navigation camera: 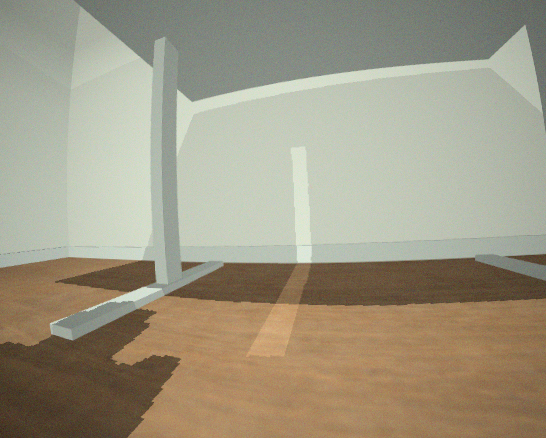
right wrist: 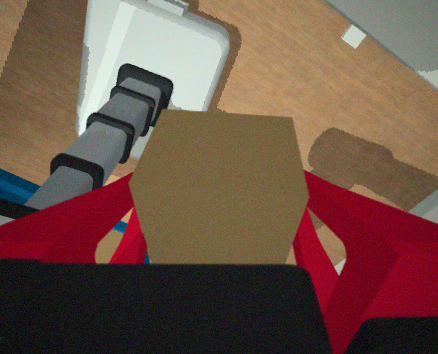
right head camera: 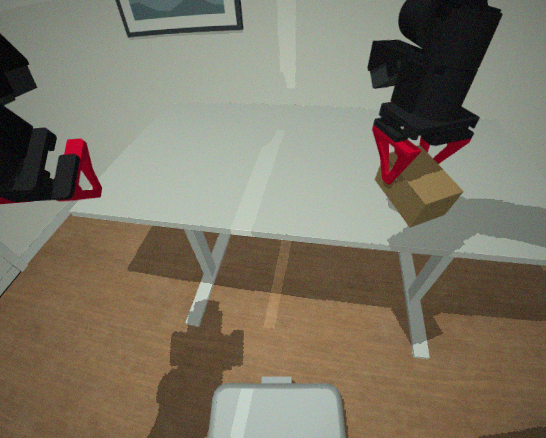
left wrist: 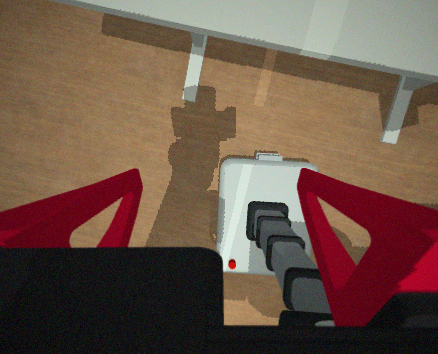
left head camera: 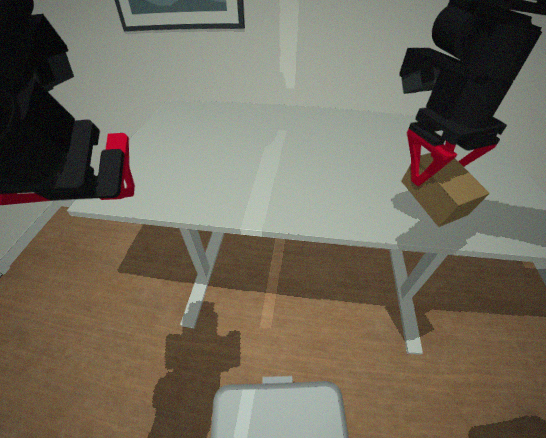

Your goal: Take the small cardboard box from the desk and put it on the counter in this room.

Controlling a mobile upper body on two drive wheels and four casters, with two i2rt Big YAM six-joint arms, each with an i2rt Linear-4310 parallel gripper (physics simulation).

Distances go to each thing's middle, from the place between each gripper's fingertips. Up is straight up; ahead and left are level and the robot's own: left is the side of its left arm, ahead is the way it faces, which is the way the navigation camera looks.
Right now my left hand is 46 cm to the left of the small cardboard box (right head camera: 423, 191), 3 cm short of it and 3 cm above it.
The small cardboard box lies 20 mm behind my right hand and 10 mm to the right of it.
